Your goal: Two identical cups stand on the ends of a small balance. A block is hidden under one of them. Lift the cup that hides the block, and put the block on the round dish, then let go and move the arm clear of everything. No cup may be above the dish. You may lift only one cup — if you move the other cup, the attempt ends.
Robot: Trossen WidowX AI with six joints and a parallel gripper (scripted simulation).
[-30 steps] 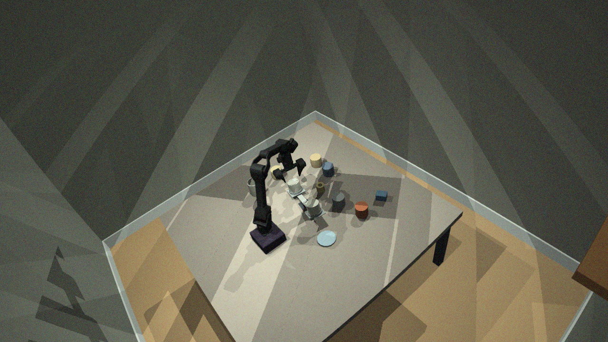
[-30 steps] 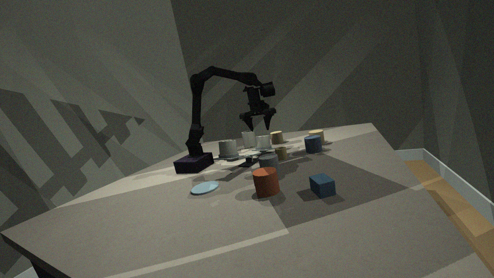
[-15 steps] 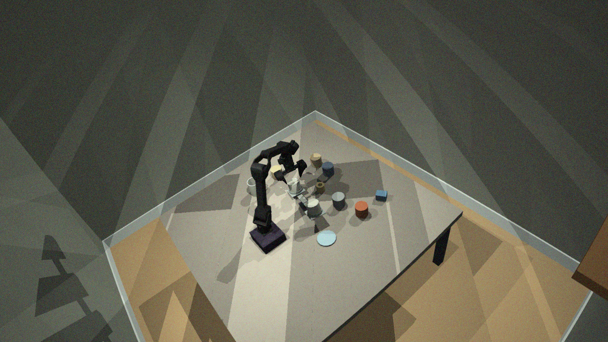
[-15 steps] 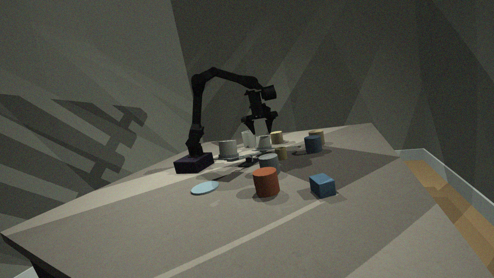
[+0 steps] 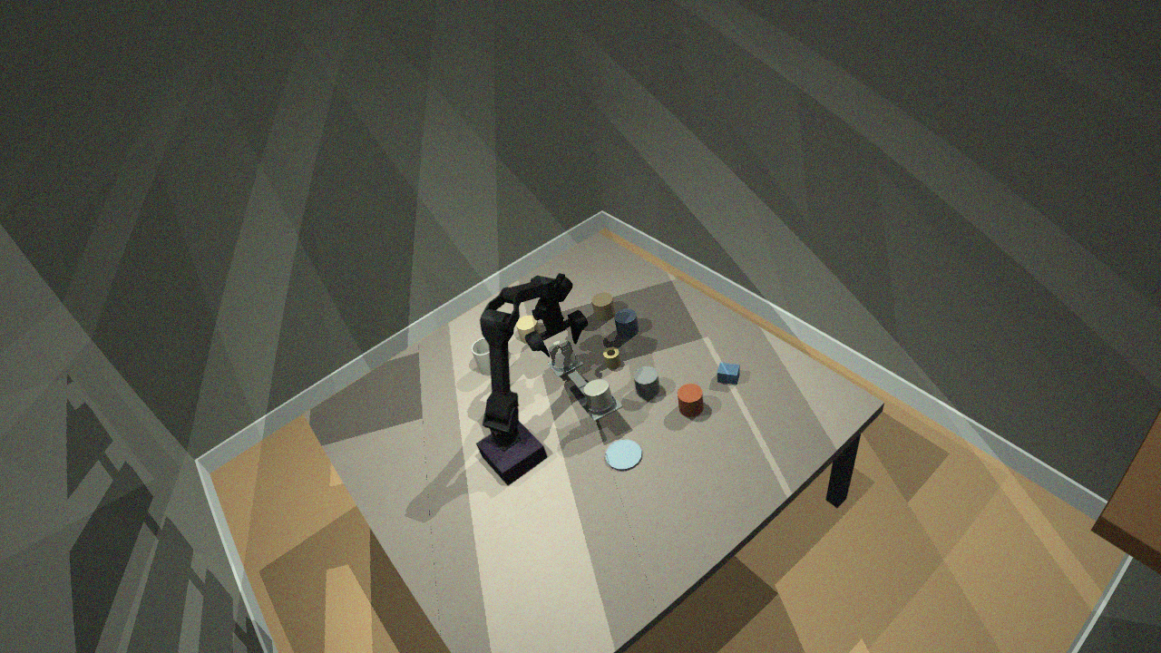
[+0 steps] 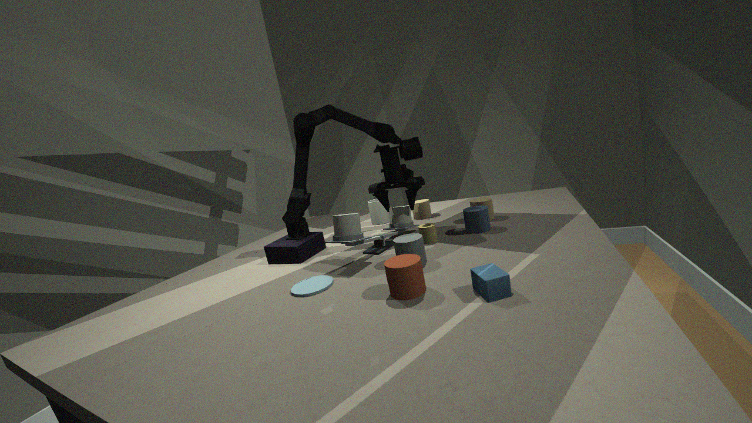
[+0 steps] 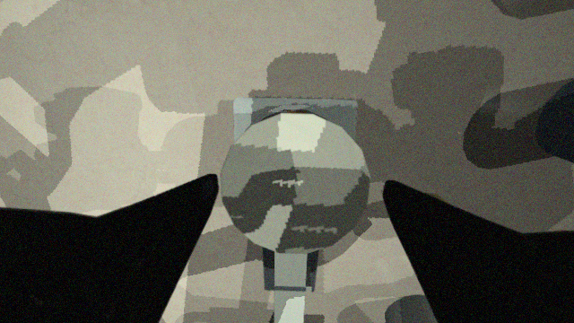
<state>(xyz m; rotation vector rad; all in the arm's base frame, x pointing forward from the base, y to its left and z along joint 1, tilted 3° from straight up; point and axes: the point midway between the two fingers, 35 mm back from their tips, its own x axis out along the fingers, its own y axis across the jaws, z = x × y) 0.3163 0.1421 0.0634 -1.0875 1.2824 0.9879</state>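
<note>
The grey block lies 40 mm below my gripper tip. The rest, counted from my gripper tip: yellow ring: 110 mm ahead, 100 mm to the right, 50 mm below; balance: 30 mm behind, 130 mm to the right, 40 mm below; pale cup: 20 mm to the left, 20 mm below.
</note>
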